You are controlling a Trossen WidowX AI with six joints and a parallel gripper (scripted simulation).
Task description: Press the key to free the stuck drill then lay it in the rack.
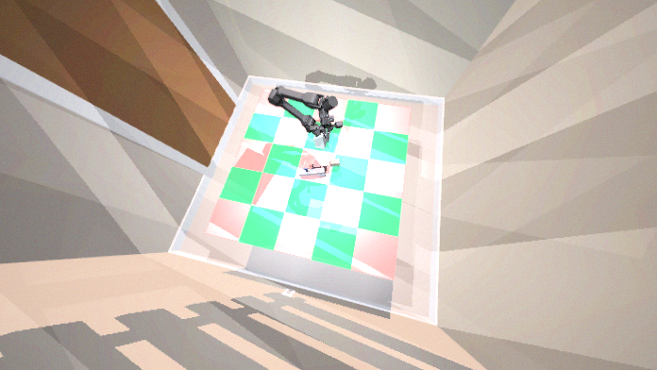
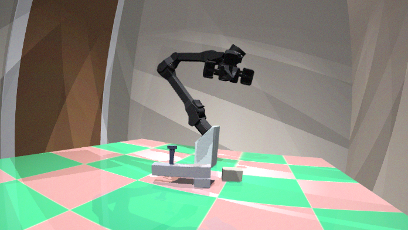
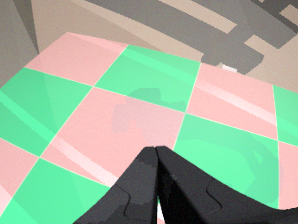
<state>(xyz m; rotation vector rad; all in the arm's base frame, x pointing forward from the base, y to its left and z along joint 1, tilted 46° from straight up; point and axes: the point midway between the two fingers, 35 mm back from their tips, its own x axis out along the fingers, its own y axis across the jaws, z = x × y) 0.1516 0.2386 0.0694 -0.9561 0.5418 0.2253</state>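
My gripper tip is 100 mm short of the key, 150 mm to the left of it and 260 mm above it. Also, from my gripper tip: rack: 40 mm behind, 20 mm to the left, 330 mm below; drill: 80 mm ahead, 100 mm to the right, 300 mm below.
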